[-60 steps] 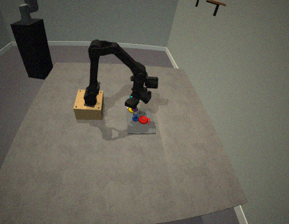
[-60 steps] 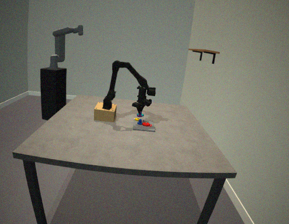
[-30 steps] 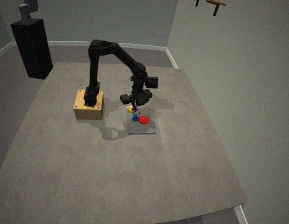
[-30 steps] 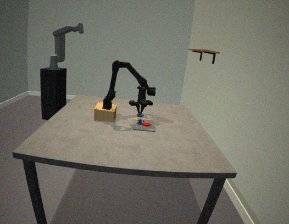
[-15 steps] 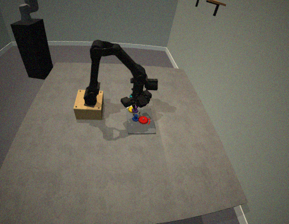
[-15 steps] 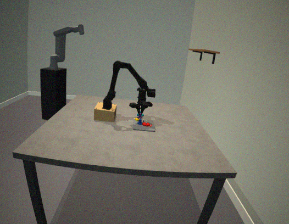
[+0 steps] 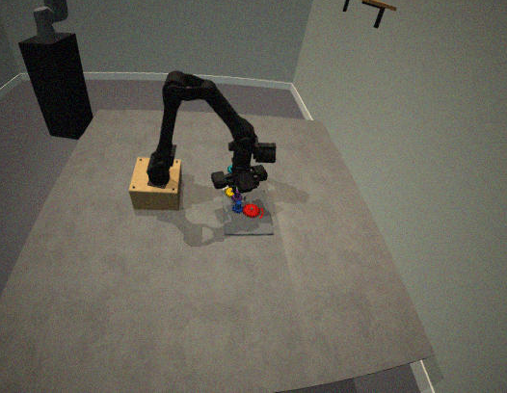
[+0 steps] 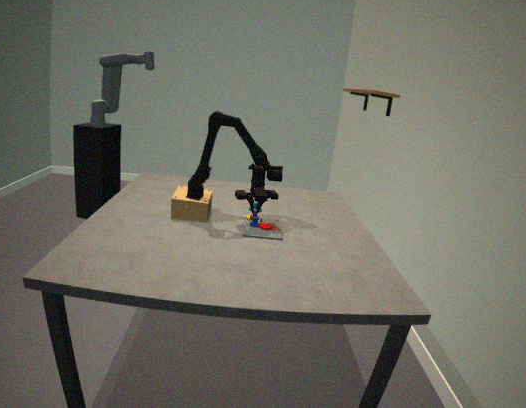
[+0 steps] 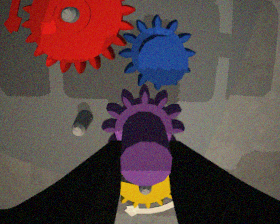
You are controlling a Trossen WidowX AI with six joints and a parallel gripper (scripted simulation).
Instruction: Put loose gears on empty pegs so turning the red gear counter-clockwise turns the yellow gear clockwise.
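Now: the blue gear 1 cm ahead of my gripper tip, 3 cm to the right of it and 3 cm below it. Round my gripper tip: red gear: 6 cm ahead, 3 cm to the right, 4 cm below; small purple gear: 1 cm below; yellow gear: 2 cm behind, 4 cm to the left, 4 cm below.
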